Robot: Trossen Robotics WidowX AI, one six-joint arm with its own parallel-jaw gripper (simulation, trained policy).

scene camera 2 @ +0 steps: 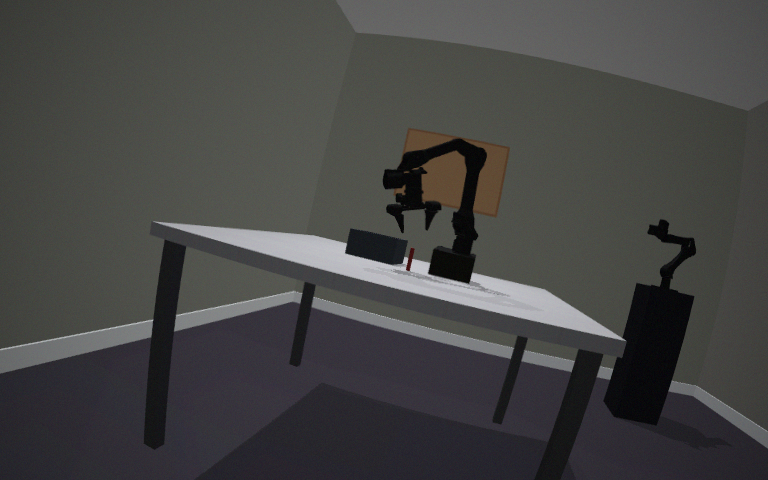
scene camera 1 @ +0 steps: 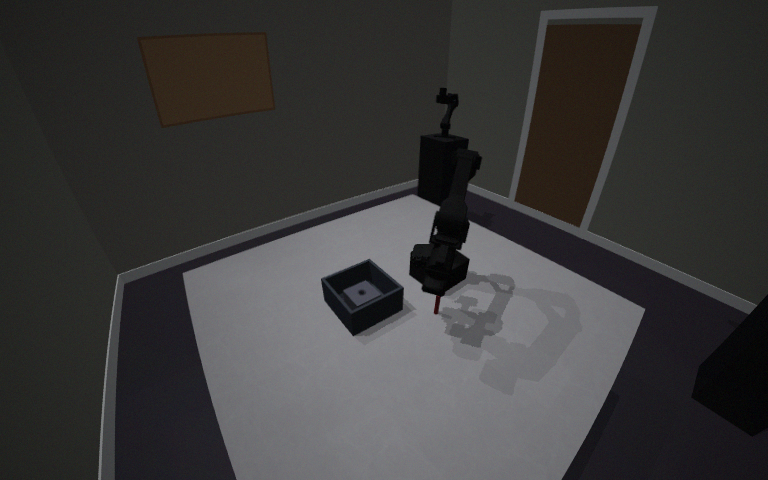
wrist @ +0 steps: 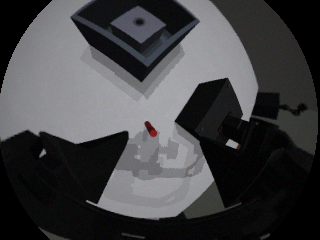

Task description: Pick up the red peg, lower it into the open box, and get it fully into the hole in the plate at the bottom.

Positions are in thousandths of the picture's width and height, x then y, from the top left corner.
In view: my gripper (scene camera 2: 540, 482), a dark box (scene camera 1: 508, 630) and a grey plate (wrist: 439, 131).
The dark box also shows in scene camera 2 (scene camera 2: 503, 520). My gripper also shows in scene camera 1 (scene camera 1: 567, 582) and in the wrist view (wrist: 517, 577). Scene camera 2 does not show the grey plate, which is hidden by the dark box.
